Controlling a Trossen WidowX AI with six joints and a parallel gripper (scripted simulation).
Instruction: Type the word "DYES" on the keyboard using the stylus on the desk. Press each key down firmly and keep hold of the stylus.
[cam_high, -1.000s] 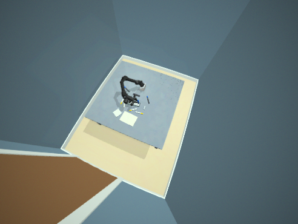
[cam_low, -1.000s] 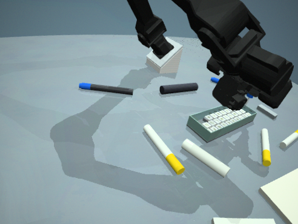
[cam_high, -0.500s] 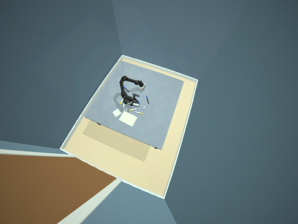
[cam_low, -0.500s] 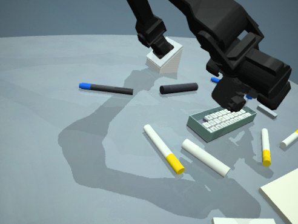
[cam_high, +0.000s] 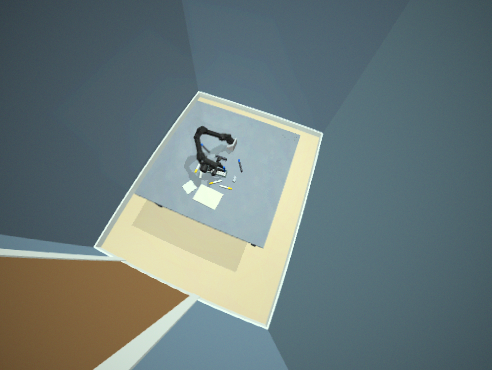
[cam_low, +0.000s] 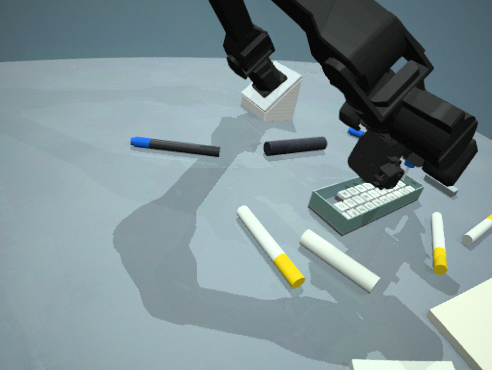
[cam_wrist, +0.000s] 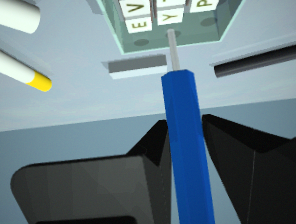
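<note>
My gripper tip is now 10 mm short of the keyboard, 80 mm to the left of it and 60 mm above it. From my gripper tip the other things lie so: blue stylus: 10 mm below; then stylus tip: 50 mm below; then grey block: 10 mm ahead, 110 mm to the left, 70 mm below.
</note>
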